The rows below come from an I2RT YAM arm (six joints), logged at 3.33 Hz.
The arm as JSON. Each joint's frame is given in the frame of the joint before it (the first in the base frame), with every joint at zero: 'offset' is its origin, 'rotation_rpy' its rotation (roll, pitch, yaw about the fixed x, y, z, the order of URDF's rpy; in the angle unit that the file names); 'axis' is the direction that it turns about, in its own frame. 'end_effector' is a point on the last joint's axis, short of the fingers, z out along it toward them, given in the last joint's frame.
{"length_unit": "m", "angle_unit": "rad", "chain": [
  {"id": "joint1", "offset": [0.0, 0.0, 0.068], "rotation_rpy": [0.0, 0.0, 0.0], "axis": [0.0, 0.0, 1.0]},
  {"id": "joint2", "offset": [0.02, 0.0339, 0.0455], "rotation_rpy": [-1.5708, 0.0, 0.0], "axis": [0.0, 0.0, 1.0]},
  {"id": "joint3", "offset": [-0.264, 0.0, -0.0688], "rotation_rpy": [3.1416, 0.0, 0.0], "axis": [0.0, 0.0, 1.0]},
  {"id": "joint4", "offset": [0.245, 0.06, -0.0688], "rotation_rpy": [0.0, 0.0, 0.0], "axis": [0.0, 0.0, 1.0]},
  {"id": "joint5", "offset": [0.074, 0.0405, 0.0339], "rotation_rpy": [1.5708, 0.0, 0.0], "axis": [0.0, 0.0, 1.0]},
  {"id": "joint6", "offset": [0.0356, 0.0, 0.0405], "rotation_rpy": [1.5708, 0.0, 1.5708], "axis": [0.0, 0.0, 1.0]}
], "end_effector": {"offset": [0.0, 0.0, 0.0], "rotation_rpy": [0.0, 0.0, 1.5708]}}
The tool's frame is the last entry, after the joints.
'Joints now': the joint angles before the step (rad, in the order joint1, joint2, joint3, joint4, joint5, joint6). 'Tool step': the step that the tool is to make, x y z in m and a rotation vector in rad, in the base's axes. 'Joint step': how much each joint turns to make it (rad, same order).
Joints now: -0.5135, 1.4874, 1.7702, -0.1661, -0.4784, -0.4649
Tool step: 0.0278, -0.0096, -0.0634, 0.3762, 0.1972, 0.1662
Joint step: 0.0011, 0.0473, -0.1364, -0.0290, -0.1630, 0.2731
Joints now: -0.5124, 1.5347, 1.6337, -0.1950, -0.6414, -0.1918
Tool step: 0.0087, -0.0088, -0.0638, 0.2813, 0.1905, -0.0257
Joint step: -0.0105, 0.0167, -0.1666, -0.0084, -0.0136, 0.1880
